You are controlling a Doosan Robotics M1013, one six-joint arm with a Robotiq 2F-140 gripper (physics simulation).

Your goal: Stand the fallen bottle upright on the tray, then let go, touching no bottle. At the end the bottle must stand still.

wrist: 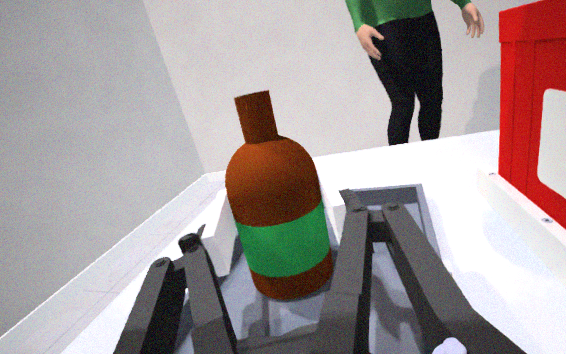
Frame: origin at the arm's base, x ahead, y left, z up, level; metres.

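Seen in the pictures: gripper, fingertip midpoint: point(275, 193).
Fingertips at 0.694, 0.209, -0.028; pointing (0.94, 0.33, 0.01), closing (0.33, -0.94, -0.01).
Offsets run from my fingertips to a thing's top centre, as dx, dy, dz. "spot": to the spot under its first point.
The brown bottle {-0.006, -0.002, +0.084} point(278, 190) with a green band stands close to upright between the fingers, its neck up and leaning a little left in the view. My gripper point(275, 193) is shut on this bottle, with one white finger pad on each side of its body. The grey-blue tray {spot: +0.095, -0.097, -0.060} point(395, 193) lies under and behind the bottle, and part of its far rim shows right of the fingers. Shadows of the bottle and fingers fall on the tray floor. Whether the bottle's base touches the tray cannot be told from this view.
A large red box-like frame {spot: +0.071, -0.199, +0.027} point(517, 100) with a pale panel stands at the right edge. A person point(410, 75) in a green top and black trousers stands beyond the white table. A small pale rounded thing point(450, 346) shows at the bottom edge, right of the fingers.
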